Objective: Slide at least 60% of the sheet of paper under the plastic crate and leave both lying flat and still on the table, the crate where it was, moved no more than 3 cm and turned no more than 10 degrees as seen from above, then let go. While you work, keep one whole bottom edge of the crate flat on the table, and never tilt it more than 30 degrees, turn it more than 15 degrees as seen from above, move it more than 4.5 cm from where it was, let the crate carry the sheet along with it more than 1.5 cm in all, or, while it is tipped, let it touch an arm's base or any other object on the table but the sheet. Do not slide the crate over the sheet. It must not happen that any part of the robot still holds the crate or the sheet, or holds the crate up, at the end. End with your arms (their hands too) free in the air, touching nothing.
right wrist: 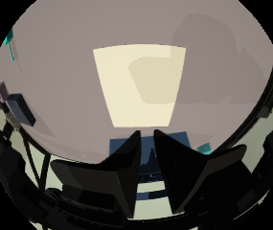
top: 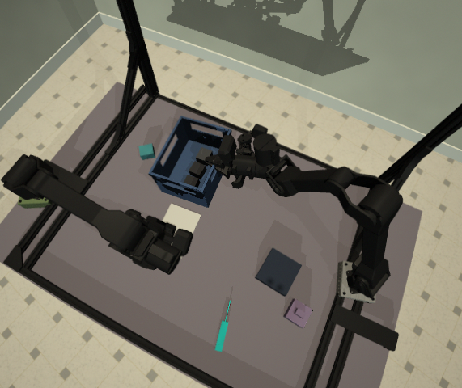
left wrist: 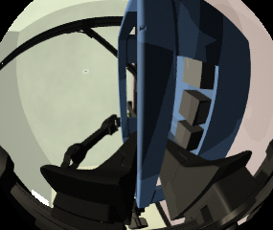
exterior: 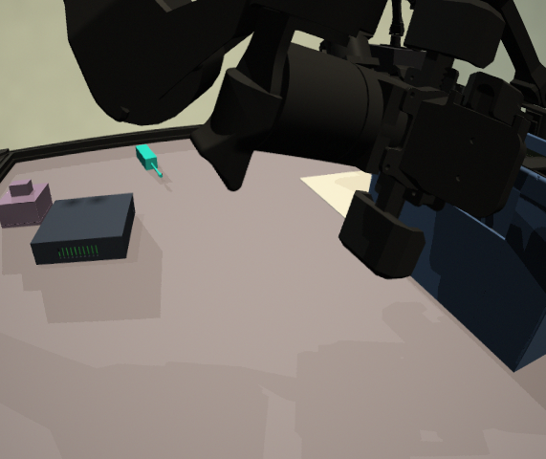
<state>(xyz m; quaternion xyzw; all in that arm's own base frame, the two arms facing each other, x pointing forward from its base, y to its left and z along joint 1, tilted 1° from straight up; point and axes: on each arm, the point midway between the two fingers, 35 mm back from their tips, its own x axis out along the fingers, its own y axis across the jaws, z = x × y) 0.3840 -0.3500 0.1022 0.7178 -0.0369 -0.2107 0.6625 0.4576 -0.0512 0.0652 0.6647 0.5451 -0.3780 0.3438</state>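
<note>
The sheet of paper is 30 mm behind my right hand, 10 mm to the left of it and 100 mm below it. From my right hand the other things lie so: blue plastic crate 230 mm behind, 10 mm to the left, 30 mm below; teal tool 190 mm ahead, 230 mm to the left, 90 mm below; teal block 250 mm behind, 180 mm to the right, 80 mm below.
</note>
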